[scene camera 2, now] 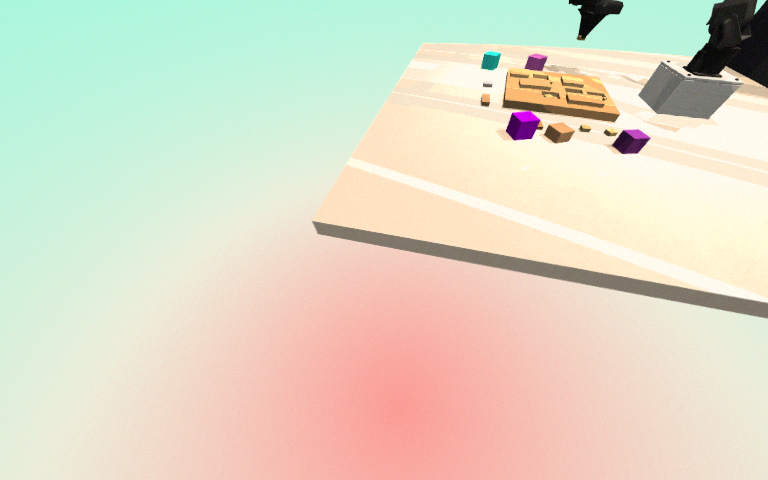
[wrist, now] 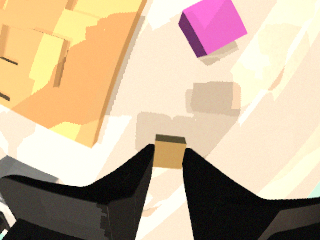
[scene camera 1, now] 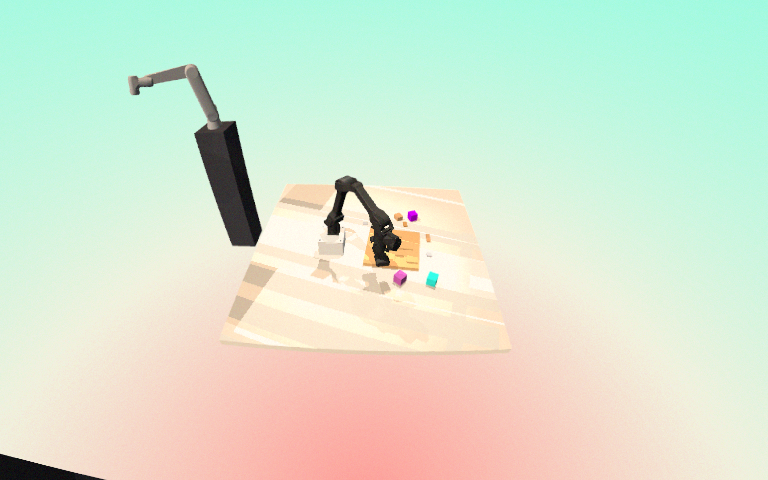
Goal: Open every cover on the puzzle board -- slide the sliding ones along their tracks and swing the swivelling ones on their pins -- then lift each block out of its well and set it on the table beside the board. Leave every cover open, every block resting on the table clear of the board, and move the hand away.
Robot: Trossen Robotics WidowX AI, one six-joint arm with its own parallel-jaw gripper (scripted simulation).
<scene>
same spot on orange puzzle board: [wrist: 97,44] = [scene camera 1: 390,261]
</scene>
